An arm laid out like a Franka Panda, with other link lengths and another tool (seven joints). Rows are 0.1 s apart.
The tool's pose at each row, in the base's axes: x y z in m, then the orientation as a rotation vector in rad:
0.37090 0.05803 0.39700 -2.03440 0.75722 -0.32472
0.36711 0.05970 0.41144 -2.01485 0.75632 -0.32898
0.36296 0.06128 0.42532 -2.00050 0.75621 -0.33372
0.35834 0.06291 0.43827 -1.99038 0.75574 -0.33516
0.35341 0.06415 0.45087 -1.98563 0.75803 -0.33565
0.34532 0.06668 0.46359 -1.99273 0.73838 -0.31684
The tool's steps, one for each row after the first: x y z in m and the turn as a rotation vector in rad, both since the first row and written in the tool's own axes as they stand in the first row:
-0.00490 -0.01122 -0.00870 0.01878 0.00076 0.00436
-0.00998 -0.02181 -0.01733 0.03265 0.00274 0.00729
-0.01540 -0.03145 -0.02566 0.04224 0.00264 0.00984
-0.02080 -0.04054 -0.03420 0.04593 0.00359 0.01273
-0.02947 -0.04901 -0.04352 0.04249 -0.01787 0.00498

